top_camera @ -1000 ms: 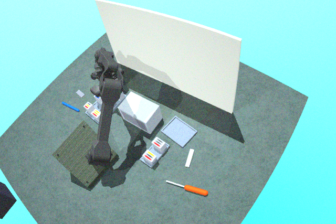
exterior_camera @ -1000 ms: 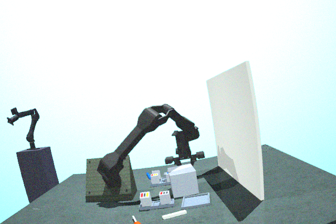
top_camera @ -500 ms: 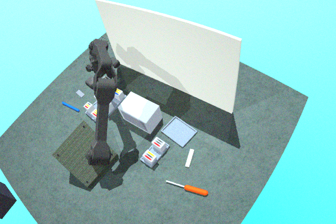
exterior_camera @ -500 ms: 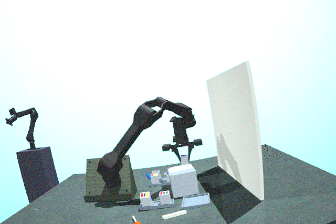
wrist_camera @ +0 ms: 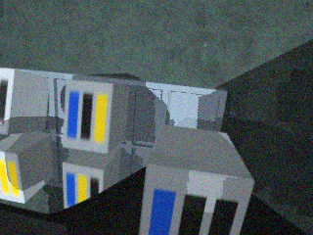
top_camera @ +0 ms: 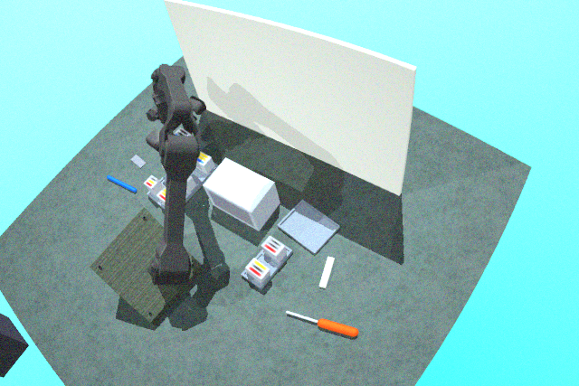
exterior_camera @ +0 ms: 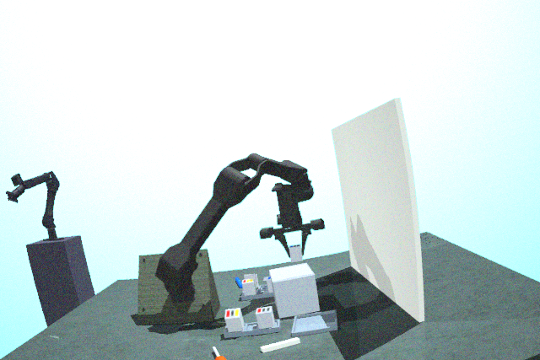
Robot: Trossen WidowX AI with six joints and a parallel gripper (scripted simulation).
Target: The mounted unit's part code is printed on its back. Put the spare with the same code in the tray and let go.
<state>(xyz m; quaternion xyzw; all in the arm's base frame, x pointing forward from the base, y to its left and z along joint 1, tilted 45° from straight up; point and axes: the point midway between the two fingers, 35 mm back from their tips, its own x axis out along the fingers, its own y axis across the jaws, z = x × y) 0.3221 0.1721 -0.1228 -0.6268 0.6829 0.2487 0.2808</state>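
My gripper tip is now 410 mm to the left of the tray and 90 mm above it. From my gripper tip the other things lie so: spare (20 mm above); blue pen (190 mm behind, 160 mm to the left, 90 mm below); mounted unit (30 mm behind, 220 mm to the right, 40 mm below).
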